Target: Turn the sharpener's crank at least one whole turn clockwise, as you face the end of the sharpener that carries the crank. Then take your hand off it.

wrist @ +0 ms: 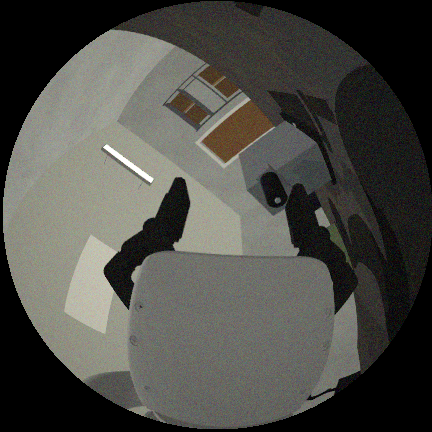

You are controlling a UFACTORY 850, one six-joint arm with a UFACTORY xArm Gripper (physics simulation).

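The sharpener (280, 150) is a blue-grey box at the right of centre in the wrist view. Its crank shows as a black rounded handle (273, 187) with a small light spot at its lower end, in front of the box's near end. My gripper (239, 191) is open wide, with nothing gripped. The handle shows between the two black fingers, close to the right fingertip and well away from the left one. Whether it touches the right finger, and how deep it lies relative to the fingertips, I cannot tell. The crank's arm is mostly hidden.
A dark brown surface (280, 55) runs along the top and right, with a large black shape (380, 130) at the right edge. A brown board (237, 132) with a pale frame and a bright lamp (128, 164) show in the background.
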